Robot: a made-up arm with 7 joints.
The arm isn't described. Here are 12 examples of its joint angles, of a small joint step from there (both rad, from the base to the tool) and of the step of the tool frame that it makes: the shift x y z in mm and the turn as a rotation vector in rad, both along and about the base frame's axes.
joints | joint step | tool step
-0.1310 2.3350 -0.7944 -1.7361 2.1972 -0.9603 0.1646 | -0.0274 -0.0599 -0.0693 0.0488 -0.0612 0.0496 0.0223 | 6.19 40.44 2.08 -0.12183 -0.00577 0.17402
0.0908 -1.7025 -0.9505 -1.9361 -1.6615 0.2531 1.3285 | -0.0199 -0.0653 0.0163 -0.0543 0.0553 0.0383 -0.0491 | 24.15 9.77 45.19 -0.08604 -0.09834 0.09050
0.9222 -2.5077 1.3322 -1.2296 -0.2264 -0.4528 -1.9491 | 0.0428 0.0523 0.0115 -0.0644 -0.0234 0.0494 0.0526 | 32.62 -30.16 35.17 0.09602 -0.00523 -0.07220
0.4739 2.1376 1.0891 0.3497 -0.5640 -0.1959 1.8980 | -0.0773 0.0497 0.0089 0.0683 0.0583 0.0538 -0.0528 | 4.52 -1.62 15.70 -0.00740 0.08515 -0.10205
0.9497 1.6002 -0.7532 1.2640 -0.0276 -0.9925 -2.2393 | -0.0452 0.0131 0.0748 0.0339 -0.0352 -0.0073 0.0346 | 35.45 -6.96 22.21 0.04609 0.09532 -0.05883
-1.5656 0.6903 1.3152 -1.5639 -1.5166 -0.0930 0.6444 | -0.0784 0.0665 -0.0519 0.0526 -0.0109 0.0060 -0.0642 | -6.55 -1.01 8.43 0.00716 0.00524 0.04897
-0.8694 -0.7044 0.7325 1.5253 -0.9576 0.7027 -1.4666 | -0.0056 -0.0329 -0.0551 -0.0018 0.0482 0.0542 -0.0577 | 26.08 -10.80 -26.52 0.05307 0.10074 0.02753
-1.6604 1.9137 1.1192 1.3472 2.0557 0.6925 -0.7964 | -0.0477 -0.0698 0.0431 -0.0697 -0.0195 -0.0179 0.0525 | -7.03 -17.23 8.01 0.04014 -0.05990 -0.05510
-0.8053 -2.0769 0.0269 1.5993 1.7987 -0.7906 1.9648 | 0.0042 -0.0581 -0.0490 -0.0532 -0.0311 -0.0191 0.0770 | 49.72 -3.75 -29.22 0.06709 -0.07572 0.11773
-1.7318 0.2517 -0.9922 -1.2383 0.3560 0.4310 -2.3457 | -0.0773 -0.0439 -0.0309 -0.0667 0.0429 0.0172 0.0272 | -32.28 24.87 -25.39 -0.00047 0.10564 0.07937
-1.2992 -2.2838 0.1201 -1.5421 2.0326 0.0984 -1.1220 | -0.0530 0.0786 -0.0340 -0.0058 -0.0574 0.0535 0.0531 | 28.00 25.93 40.48 -0.07640 0.10582 0.00425
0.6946 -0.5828 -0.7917 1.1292 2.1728 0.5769 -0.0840 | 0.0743 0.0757 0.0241 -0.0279 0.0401 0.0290 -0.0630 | -4.58 6.54 -5.04 0.12025 -0.04809 -0.07146
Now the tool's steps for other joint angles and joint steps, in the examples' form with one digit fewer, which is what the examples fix.
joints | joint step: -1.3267 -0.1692 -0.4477 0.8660 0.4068 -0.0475 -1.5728 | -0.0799 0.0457 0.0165 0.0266 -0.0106 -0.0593 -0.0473
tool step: 27.8 38.0 0.0 -0.0952 0.0629 0.0260
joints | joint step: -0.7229 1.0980 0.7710 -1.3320 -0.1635 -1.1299 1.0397 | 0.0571 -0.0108 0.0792 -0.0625 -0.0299 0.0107 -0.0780
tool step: 18.7 15.8 0.6 0.0552 -0.0153 -0.1902
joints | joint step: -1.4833 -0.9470 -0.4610 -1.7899 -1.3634 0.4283 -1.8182 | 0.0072 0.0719 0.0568 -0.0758 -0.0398 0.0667 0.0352
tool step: 2.6 -89.7 -5.4 -0.1893 -0.0043 0.0902
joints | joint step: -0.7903 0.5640 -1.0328 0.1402 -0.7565 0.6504 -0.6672 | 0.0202 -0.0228 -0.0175 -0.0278 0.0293 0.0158 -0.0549
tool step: 17.1 -3.7 8.3 0.0044 0.0619 0.0330
